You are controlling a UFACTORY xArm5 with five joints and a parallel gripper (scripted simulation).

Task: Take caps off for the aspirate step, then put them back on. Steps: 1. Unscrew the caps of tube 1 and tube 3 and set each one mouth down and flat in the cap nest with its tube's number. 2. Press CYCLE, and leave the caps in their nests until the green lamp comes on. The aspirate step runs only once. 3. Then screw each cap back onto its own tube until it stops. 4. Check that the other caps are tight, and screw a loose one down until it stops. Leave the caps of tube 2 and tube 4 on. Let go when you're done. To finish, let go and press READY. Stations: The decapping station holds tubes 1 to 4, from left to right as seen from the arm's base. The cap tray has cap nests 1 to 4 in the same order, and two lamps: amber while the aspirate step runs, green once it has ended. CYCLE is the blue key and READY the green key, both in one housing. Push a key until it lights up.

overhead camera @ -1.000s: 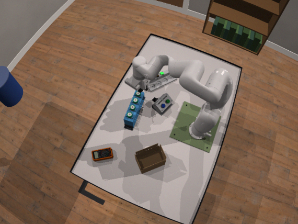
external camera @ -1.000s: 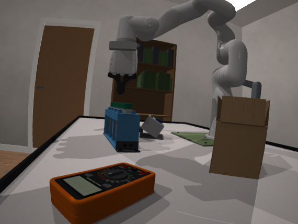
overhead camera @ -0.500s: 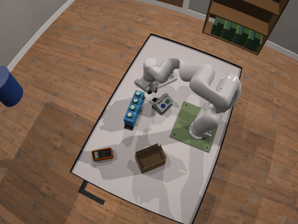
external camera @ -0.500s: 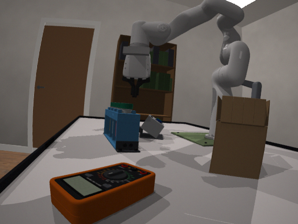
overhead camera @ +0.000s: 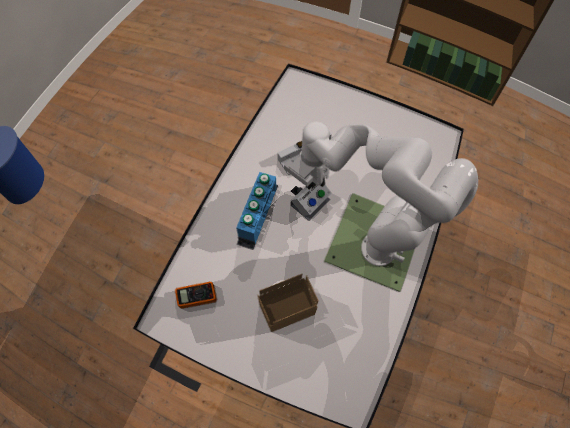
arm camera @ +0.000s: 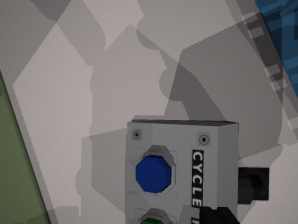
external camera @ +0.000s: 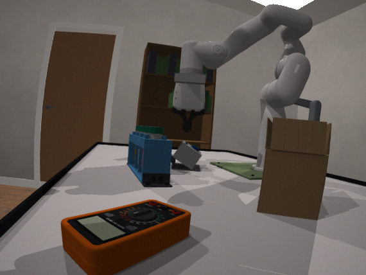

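Right now my hand is 4 cm past the green key, 1 cm to the left of it and 7 cm above it. Also, from my hand: blue key (3 cm behind, 3 cm to the left, 7 cm below); cardboard box (11 cm behind, 38 cm to the left, 7 cm below); grey key housing (2 cm behind, 1 cm to the left, 8 cm below).
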